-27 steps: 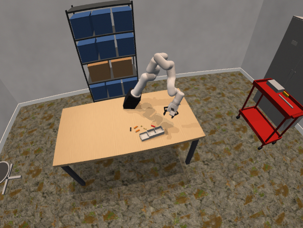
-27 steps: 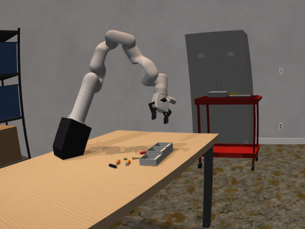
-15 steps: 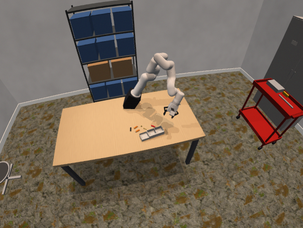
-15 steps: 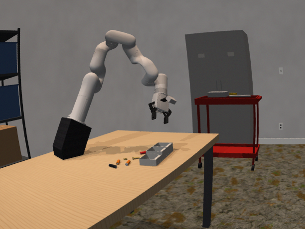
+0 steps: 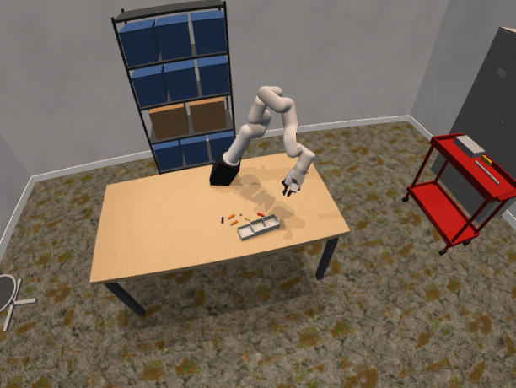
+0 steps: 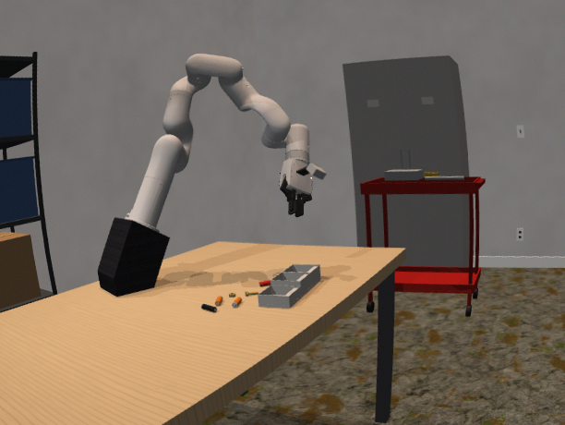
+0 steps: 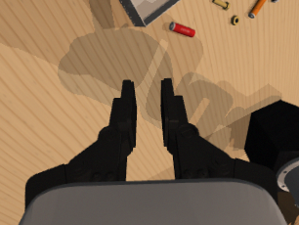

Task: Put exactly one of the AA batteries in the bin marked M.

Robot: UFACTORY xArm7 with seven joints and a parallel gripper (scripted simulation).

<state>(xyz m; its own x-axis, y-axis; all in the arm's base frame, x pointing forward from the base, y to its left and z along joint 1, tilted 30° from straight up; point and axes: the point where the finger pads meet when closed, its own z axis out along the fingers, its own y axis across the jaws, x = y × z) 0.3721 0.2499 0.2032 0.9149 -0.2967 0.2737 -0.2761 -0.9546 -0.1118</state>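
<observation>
Now: the bin tray 10 cm ahead of my hand, 19 cm to the right of it and 18 cm below it. From my hand the other things lie so: brass bolt: 1 cm ahead, 26 cm to the right, 19 cm below; then brass nut: 3 cm behind, 29 cm to the right, 19 cm below; then red AA battery: 16 cm to the right, 19 cm below.
</observation>
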